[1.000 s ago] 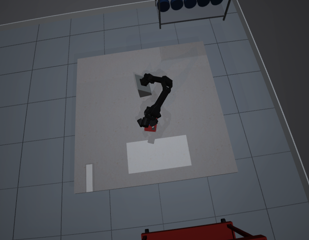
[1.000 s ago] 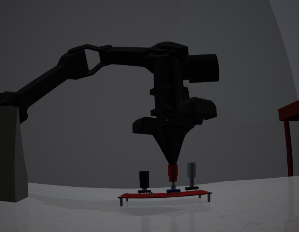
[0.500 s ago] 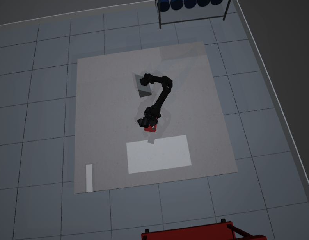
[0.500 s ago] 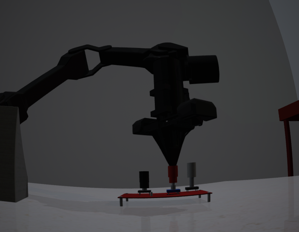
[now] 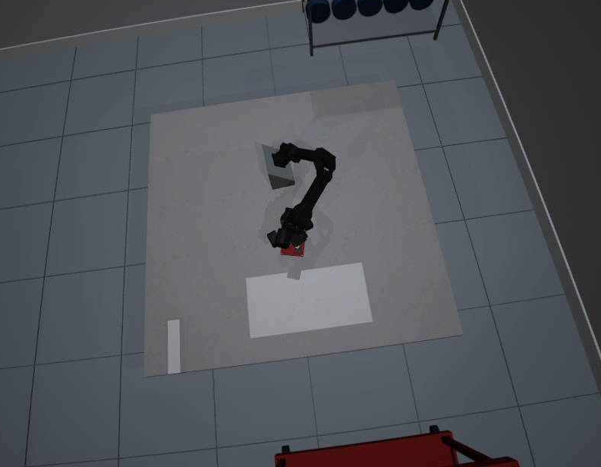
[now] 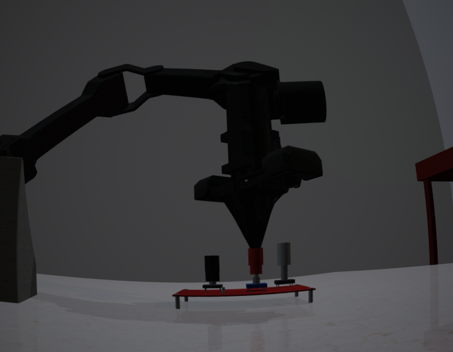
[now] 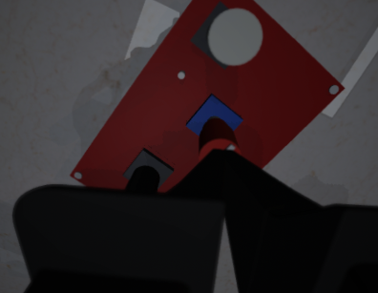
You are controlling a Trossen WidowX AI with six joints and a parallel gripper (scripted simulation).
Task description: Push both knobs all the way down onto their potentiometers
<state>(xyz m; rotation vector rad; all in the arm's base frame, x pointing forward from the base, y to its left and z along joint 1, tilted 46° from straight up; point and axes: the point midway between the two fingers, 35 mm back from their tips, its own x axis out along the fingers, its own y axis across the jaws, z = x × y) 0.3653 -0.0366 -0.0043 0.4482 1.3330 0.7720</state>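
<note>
My gripper tip is 10 mm above the red knob. From my gripper tip the other things lie so: black knob (50 mm behind, 30 mm to the left, 30 mm below).
</note>
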